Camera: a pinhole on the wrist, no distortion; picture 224 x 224 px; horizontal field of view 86.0 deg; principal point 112.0 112.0 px. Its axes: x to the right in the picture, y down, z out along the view. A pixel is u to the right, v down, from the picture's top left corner.
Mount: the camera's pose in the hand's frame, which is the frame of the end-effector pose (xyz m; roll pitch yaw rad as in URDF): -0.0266 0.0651 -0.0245 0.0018 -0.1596 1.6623
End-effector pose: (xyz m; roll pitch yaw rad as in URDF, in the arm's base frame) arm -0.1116 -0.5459 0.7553 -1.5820 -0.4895 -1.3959
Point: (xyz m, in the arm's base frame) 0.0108 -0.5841 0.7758
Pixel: 78 45
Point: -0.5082 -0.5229 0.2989
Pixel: behind the camera
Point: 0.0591 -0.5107 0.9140
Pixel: 16 72
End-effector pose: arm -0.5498 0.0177 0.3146 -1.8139 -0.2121 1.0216
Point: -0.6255 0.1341 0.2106
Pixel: 138 67
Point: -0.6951 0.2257 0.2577
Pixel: 106 64
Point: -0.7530 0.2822 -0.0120
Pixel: 192 83
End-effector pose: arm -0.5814 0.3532 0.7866 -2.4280 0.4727 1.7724
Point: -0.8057 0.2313 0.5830
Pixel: 93 98
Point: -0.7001 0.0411 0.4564
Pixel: 154 130
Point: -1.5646 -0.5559 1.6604
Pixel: outside the picture
